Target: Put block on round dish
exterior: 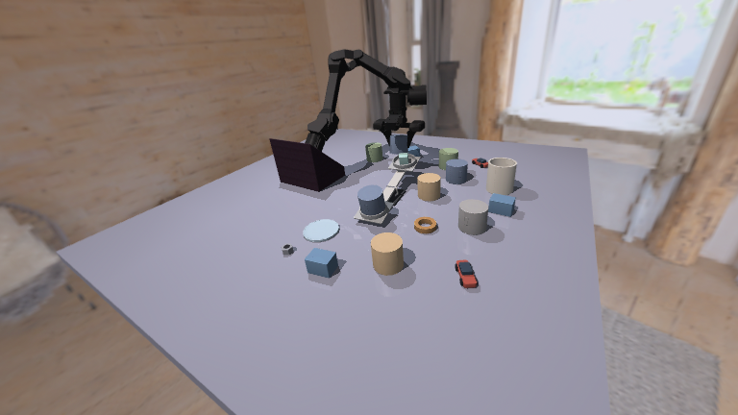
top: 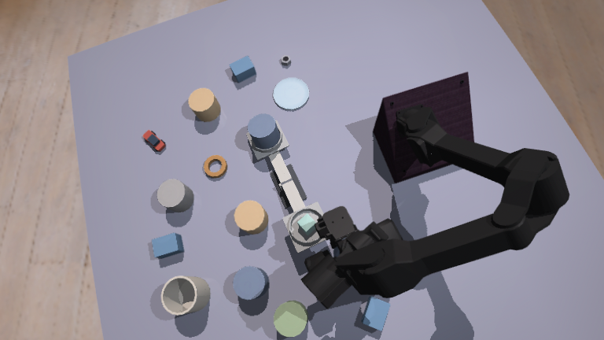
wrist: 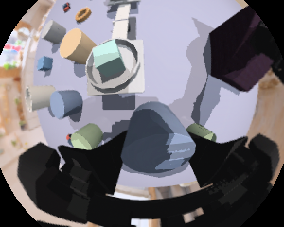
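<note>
Right now my gripper tip is 7 cm short of the block and 9 cm to the left of it. From my gripper tip the other things lie so: beam (9 cm ahead, 21 cm to the right, 5 cm below); then beige cup (38 cm ahead, 2 cm to the right, 5 cm below); then balance (9 cm ahead, 21 cm to the right, 7 cm below).
</note>
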